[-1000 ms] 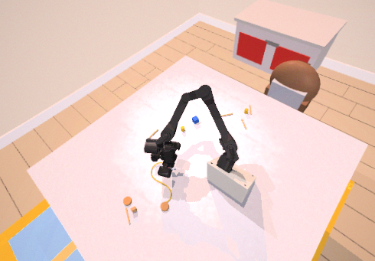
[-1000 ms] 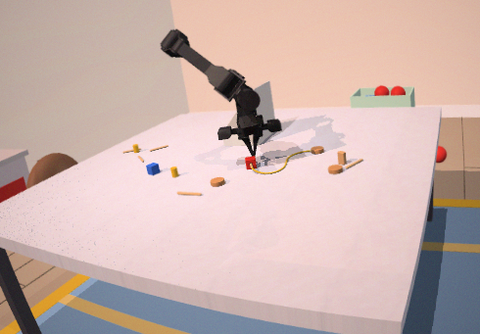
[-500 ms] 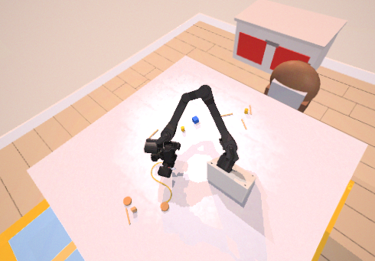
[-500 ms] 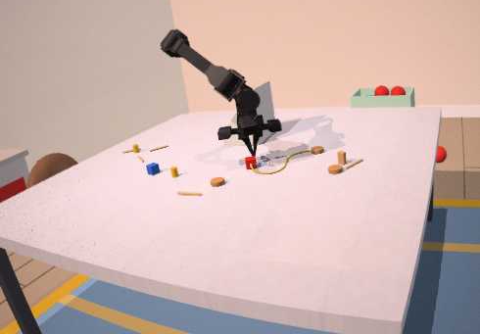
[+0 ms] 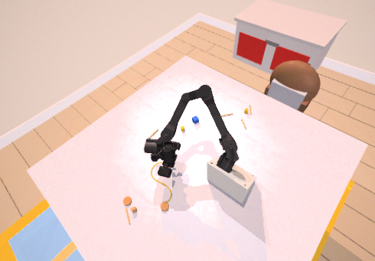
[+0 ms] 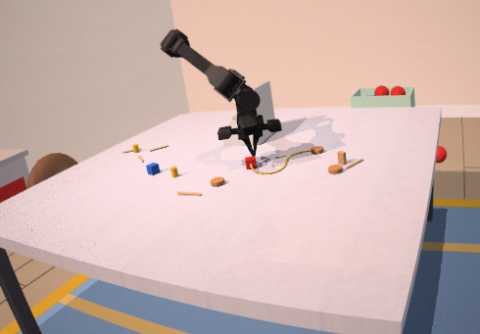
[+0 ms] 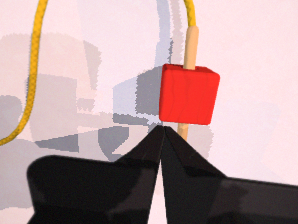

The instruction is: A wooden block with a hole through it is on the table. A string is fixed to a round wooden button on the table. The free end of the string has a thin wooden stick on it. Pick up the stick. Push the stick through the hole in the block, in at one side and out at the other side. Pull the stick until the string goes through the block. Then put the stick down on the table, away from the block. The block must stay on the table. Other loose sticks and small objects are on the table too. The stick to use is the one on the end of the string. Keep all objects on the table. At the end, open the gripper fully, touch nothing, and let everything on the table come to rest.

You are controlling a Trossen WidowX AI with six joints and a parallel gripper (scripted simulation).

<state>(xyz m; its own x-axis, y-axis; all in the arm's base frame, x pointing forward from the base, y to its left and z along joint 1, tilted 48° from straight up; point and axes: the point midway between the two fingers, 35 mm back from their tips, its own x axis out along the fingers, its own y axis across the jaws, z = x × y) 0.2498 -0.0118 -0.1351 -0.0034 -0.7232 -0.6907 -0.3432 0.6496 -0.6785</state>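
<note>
The red block is 30 mm ahead of my gripper tip and 10 mm below it. The rest, counted from my gripper tip: thin wooden stick 40 mm ahead, 10 mm below; then yellow peg 230 mm to the right, 90 mm ahead, 10 mm below; then small wooden block 270 mm to the left, 10 mm below, 10 mm ahead.
</note>
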